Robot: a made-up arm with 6 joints.
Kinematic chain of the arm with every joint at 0, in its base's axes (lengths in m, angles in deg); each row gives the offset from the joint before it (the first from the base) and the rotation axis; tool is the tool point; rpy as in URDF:
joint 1: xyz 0 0 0.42 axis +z
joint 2: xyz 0 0 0 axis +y
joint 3: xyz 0.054 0 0.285 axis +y
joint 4: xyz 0.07 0 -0.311 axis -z
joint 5: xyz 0 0 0 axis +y
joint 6: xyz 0.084 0 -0.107 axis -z
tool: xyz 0 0 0 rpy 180 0 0
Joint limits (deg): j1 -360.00..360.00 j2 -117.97..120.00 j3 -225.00..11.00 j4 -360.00..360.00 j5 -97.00..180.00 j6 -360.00..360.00
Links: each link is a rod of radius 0.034 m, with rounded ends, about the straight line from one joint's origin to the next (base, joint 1, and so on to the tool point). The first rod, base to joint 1, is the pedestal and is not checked.
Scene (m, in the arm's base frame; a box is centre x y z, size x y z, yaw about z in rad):
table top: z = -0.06
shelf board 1: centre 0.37 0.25 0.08 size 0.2 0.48 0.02 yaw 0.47
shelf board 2: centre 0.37 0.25 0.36 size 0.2 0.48 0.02 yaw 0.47
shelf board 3: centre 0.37 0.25 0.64 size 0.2 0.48 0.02 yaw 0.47
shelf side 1: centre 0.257 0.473 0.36 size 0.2 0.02 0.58 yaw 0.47
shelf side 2: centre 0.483 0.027 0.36 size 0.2 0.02 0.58 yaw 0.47
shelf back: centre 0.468 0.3 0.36 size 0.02 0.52 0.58 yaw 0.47
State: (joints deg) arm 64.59 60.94 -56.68 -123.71 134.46 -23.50
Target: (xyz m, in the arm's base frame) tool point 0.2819 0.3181 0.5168
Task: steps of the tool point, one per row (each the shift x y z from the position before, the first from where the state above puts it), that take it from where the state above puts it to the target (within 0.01 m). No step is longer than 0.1 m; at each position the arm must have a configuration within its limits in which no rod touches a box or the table.
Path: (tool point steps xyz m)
1: -0.0784 -0.0280 -0.0086
2: -0.0594 -0.0420 0.0086
3: 0.0067 0.0320 0.0788
4: 0.0031 0.0099 0.0821
5: -0.0020 -0.0109 0.0793
6: -0.0075 -0.0288 0.0713
7: 0.0680 0.0450 -0.0015
8: 0.0790 0.0297 0.0015

